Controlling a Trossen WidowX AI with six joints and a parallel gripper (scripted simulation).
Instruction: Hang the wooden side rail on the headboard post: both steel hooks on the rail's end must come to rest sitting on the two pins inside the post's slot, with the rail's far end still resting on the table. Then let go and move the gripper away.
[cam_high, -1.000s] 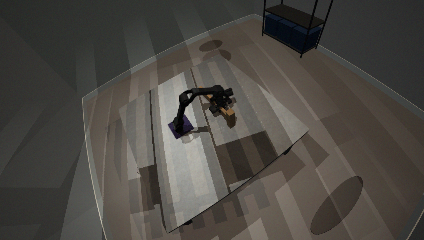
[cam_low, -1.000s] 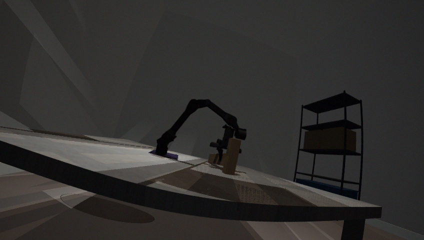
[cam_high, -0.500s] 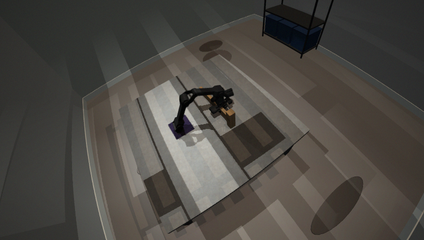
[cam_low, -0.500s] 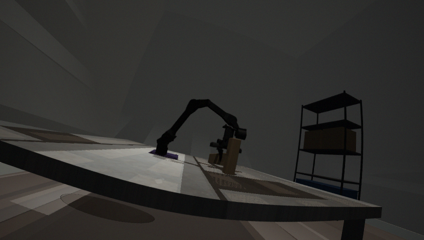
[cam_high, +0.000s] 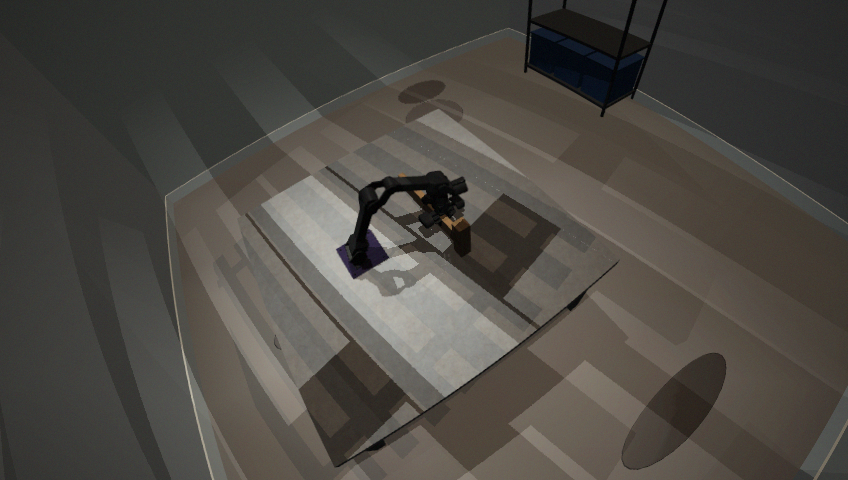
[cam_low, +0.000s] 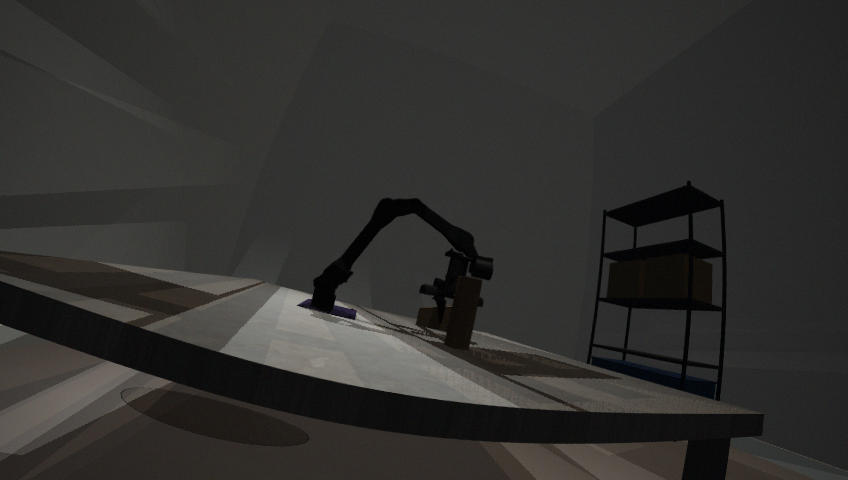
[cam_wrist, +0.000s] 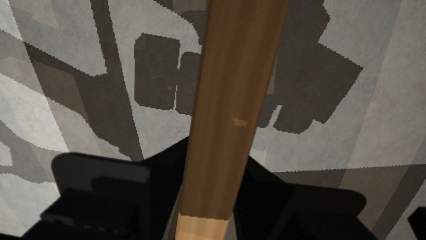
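My gripper tip is now 1 cm past the wooden headboard post, 13 cm to the left of it and 4 cm below it.
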